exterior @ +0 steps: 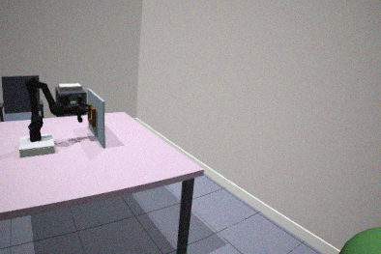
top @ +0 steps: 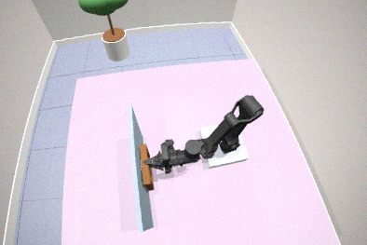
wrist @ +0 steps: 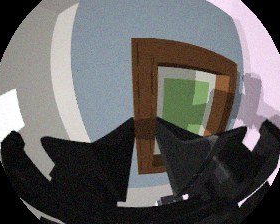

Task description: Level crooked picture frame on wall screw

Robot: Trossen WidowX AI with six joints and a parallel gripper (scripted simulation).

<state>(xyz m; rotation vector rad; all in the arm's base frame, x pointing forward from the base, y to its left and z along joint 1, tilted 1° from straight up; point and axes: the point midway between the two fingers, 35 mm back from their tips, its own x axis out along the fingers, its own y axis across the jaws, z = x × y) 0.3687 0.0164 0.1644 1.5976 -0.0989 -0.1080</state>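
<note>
Now: gripper tip 5 cm above the brown wooden picture frame, 1 cm to the right of it and 1 cm short of it. Round my gripper tip: wall panel: 6 cm below, 2 cm ahead, 1 cm to the left.
</note>
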